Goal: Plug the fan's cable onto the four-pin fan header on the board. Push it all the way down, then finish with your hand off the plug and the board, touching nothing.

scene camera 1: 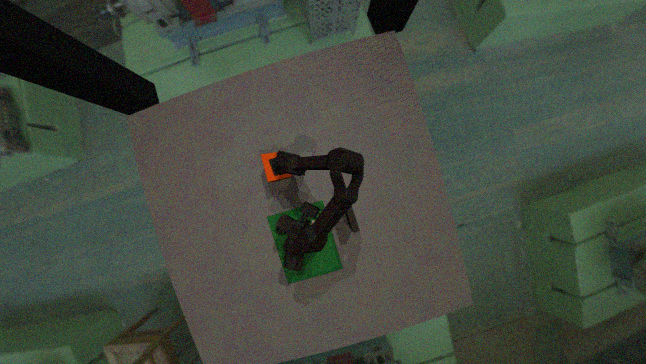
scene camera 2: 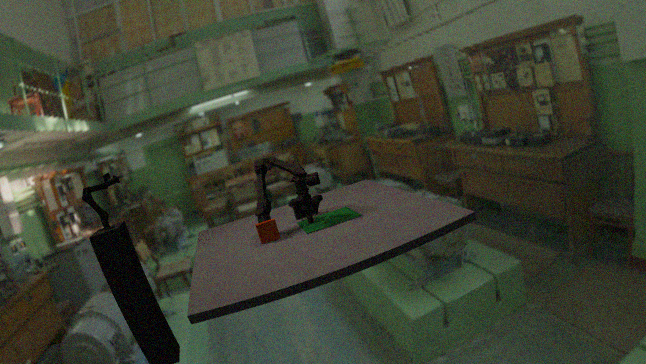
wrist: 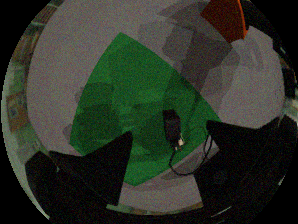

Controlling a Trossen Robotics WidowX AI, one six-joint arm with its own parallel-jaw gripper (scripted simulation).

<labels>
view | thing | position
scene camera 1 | green board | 314, 264
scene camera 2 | green board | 336, 217
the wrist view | gripper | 170, 130
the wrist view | dark fan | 215, 181
</labels>
